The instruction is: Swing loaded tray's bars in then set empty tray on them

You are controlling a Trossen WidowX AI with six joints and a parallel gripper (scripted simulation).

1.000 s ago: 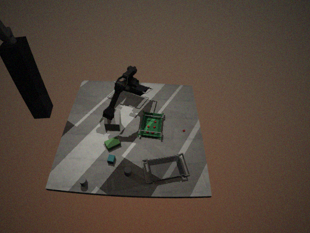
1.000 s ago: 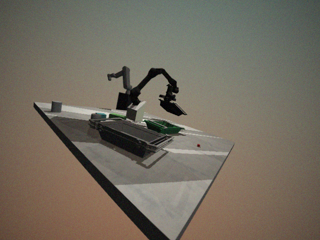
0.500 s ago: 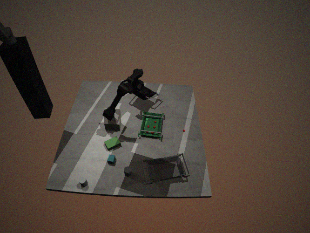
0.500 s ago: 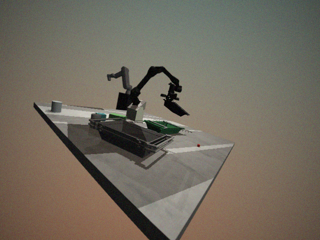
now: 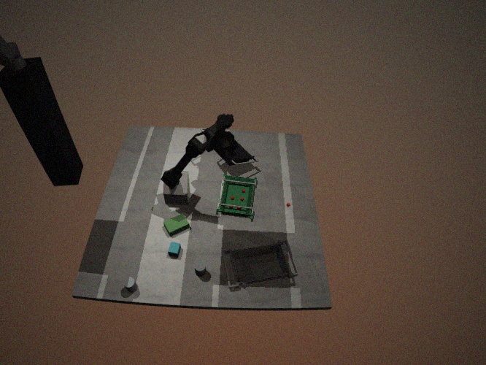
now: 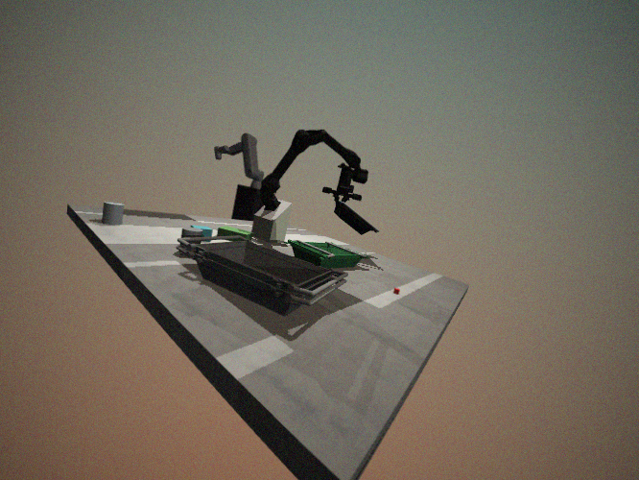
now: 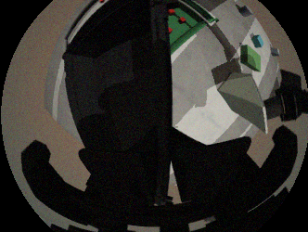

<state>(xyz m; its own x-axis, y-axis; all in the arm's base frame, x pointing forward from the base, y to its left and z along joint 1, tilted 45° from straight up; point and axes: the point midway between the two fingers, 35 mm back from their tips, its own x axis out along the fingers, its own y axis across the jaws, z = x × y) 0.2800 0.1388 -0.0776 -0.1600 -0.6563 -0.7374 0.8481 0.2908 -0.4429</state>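
Right now my gripper tip is 7 cm short of the dark tray and 4 cm to the right of it. Round my gripper tip: teal cube 28 cm behind, 52 cm to the right, 18 cm below; then green block 26 cm behind, 36 cm to the right, 19 cm below.
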